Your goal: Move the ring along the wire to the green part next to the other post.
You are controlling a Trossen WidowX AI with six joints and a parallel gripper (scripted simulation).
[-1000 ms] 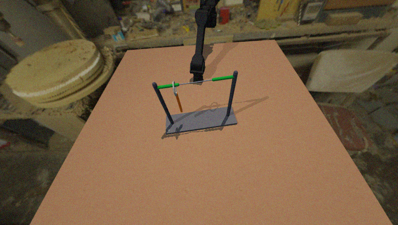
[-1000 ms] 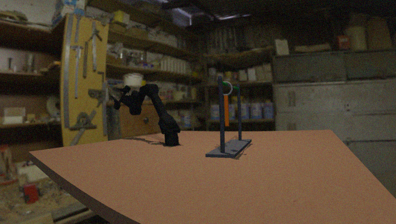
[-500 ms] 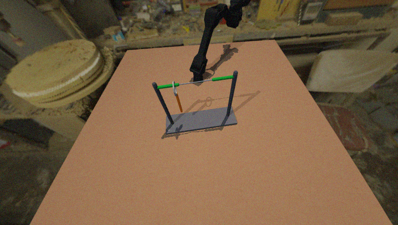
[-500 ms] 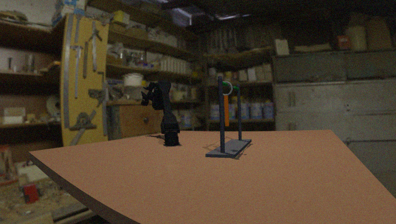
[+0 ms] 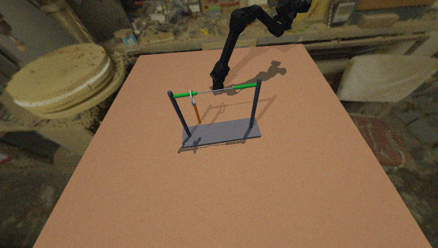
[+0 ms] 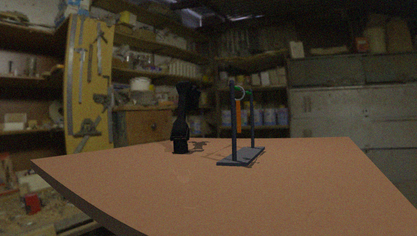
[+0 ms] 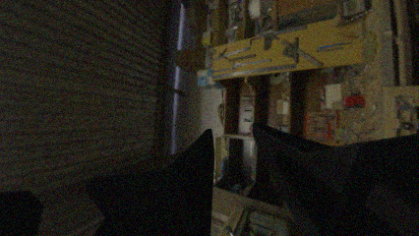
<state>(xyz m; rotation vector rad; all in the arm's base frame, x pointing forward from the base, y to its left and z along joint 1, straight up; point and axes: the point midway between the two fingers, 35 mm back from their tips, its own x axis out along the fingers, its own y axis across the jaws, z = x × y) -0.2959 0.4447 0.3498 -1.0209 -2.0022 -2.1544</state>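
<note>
My gripper tip is 66 cm short of the ring with orange handle, 53 cm to the left of it and 16 cm above it.
</note>
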